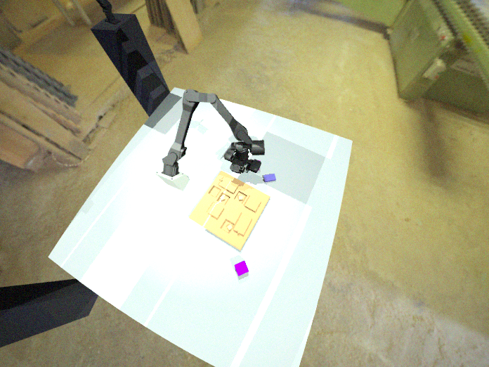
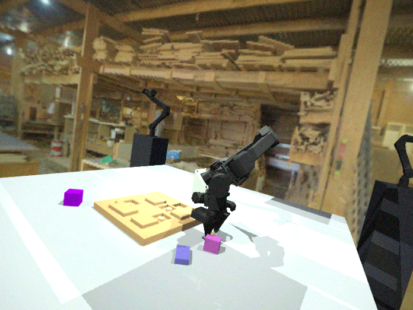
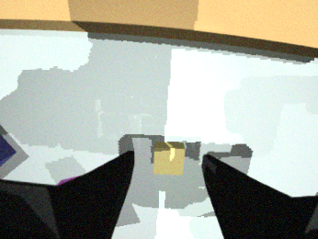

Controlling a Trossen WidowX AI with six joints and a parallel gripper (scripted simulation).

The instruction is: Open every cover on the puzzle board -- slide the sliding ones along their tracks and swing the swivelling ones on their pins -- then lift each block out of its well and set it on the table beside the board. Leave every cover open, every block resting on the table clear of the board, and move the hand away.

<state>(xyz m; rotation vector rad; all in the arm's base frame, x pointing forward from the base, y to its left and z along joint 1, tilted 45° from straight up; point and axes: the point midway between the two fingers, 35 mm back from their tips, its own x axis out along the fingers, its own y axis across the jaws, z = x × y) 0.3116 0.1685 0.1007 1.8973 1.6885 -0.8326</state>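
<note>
Right now the tan puzzle board is 30 mm ahead of my gripper tip, 220 mm to the right of it and 10 mm above it. Round my gripper tip: pink block 70 mm ahead, 40 mm to the left, 10 mm above; purple block 160 mm ahead, 470 mm to the right, 20 mm above; lavender block 160 mm ahead, 10 mm to the right.
</note>
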